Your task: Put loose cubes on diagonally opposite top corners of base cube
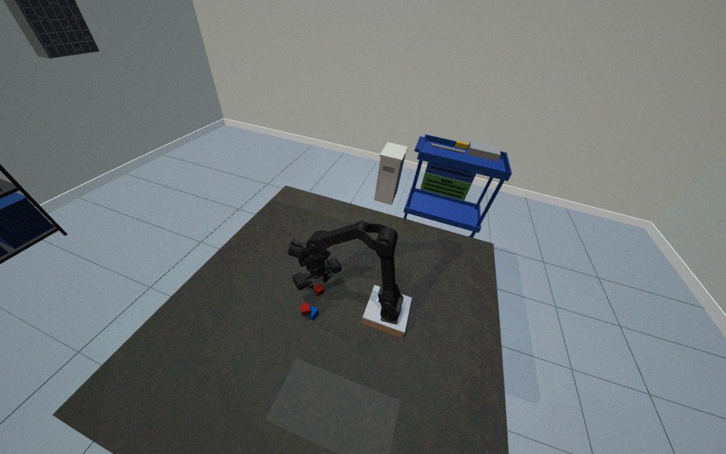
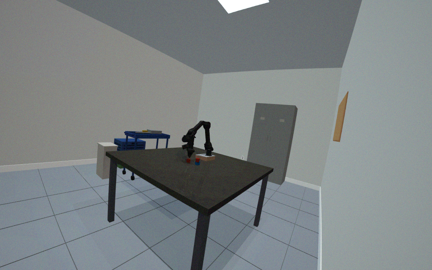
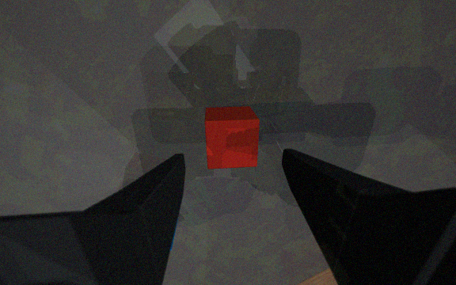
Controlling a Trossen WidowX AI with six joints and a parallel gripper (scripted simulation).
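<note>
Now: the blue base cube 110 mm to the left of my gripper tip, 30 mm below it and 10 mm behind it.
</note>
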